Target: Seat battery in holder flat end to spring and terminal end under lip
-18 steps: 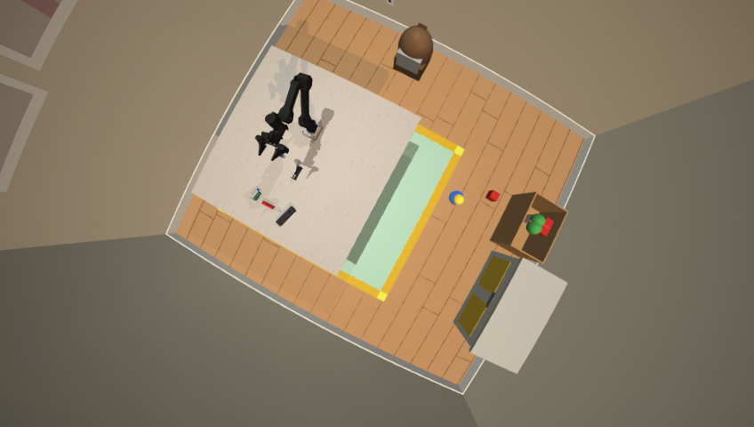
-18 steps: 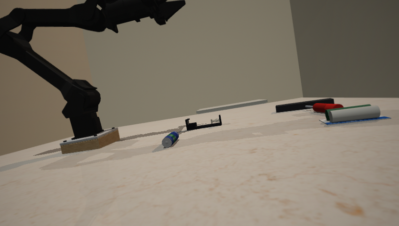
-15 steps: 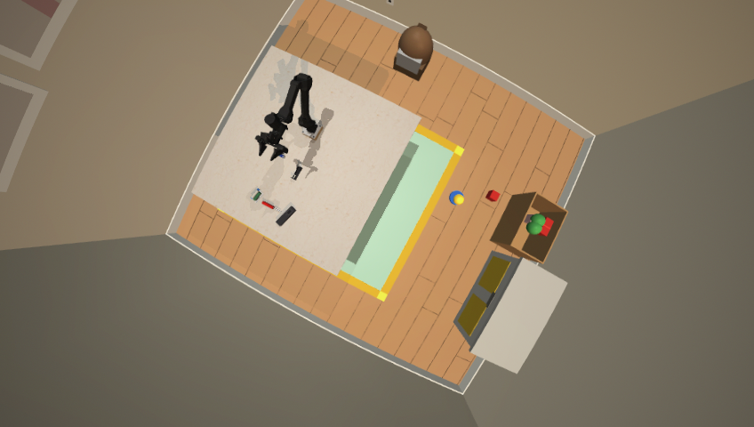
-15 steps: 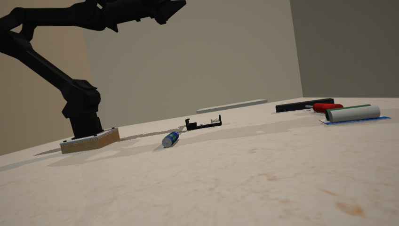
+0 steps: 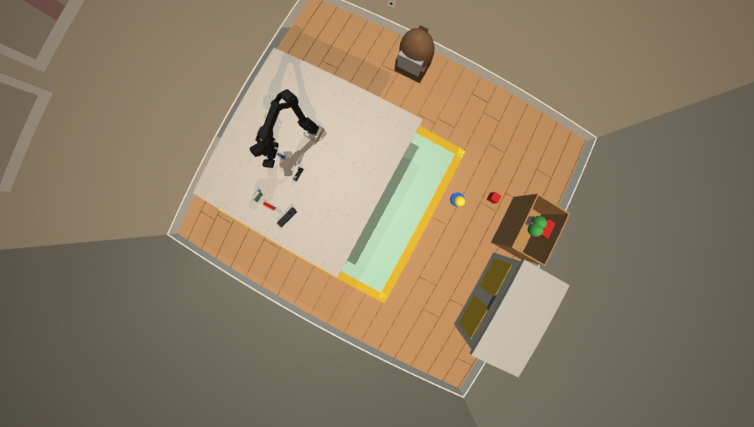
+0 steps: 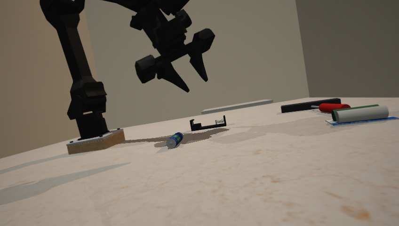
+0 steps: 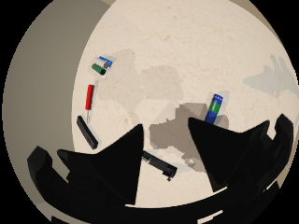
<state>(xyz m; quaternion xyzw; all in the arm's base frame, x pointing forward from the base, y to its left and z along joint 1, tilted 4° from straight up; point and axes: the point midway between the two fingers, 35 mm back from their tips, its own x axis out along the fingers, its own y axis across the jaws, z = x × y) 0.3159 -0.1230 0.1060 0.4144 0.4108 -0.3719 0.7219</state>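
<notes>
My gripper tip is now 100 mm above the battery, 70 mm past it and 20 mm to the left of it. The rest, counted from my gripper tip: red-handled tool (310 mm ahead, 100 mm below, 80 mm to the left).
</notes>
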